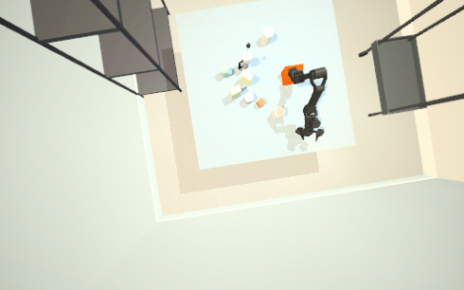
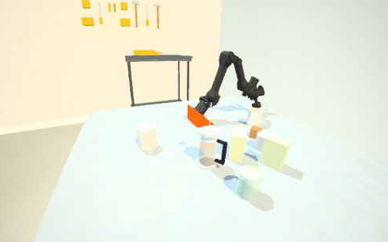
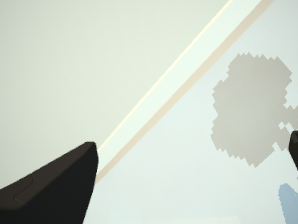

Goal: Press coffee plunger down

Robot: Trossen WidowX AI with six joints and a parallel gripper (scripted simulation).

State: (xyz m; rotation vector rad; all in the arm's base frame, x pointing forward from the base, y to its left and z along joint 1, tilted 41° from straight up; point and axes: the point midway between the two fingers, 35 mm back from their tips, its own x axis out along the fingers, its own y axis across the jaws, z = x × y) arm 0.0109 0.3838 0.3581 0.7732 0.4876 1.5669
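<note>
My gripper tip is now 340 mm short of the coffee press, 720 mm to the left of it and 50 mm below it. From my gripper tip the other things lie so: orange block (280 mm ahead, 390 mm to the right, 50 mm below).
</note>
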